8 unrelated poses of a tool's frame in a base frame.
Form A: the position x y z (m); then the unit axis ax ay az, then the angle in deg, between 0 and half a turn.
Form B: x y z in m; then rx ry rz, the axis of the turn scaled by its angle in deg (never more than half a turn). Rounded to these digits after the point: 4 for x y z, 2 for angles.
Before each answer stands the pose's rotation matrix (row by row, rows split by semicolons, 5 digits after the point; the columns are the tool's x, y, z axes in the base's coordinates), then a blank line. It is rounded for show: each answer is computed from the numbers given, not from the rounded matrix.
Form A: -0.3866, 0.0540, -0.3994, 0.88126, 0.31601, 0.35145, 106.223
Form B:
0.71421 0.01883 0.69967; 0.69375 -0.15161 -0.70408; 0.09282 0.98826 -0.12135

-0.3866, 0.0540, -0.3994, 93.61, 33.57, 37.33
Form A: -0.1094, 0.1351, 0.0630, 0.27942, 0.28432, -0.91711, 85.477
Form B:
0.15078 0.98743 0.04738; -0.84107 0.15332 -0.51874; -0.51948 0.03836 0.85362

-0.1094, 0.1351, 0.0630, 23.88, 24.30, -78.39
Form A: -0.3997, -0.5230, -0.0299, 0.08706, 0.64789, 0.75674, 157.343
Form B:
-0.90825 -0.18305 0.37626; 0.39997 -0.11570 0.90920; -0.12290 0.97627 0.17829

-0.3997, -0.5230, -0.0299, 13.70, 101.94, 119.07
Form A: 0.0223, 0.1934, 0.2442, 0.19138, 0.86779, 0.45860, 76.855
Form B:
0.25571 -0.31827 0.91286; 0.57489 0.80922 0.12110; -0.77724 0.49383 0.38990

0.0223, 0.1934, 0.2442, 14.71, 66.69, 35.25
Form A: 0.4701, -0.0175, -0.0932, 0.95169, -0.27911, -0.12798, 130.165
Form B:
0.84491 -0.33915 -0.41365; -0.53476 -0.51684 -0.66851; 0.01294 0.78603 -0.61805

0.4701, -0.0175, -0.0932, 123.88, -36.33, -16.66
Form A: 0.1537, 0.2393, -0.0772, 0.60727, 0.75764, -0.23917, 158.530
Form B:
-0.21864 0.97580 -0.00310; 0.80072 0.17760 -0.57211; -0.55771 -0.12757 -0.82017

0.1537, 0.2393, -0.0772, 96.27, 120.11, -37.92
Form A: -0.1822, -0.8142, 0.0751, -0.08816, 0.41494, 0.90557, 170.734
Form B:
-0.97151 -0.21850 -0.09181; 0.07313 -0.64485 0.76080; -0.22544 0.73241 0.64245

-0.1822, -0.8142, 0.0751, -15.05, 70.84, 154.61
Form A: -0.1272, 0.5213, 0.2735, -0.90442, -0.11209, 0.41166, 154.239
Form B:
0.65404 0.01376 -0.75634; 0.37159 -0.87674 0.30538; -0.65891 -0.48078 -0.57853

-0.1272, 0.5213, 0.2735, -139.50, -17.29, 63.49
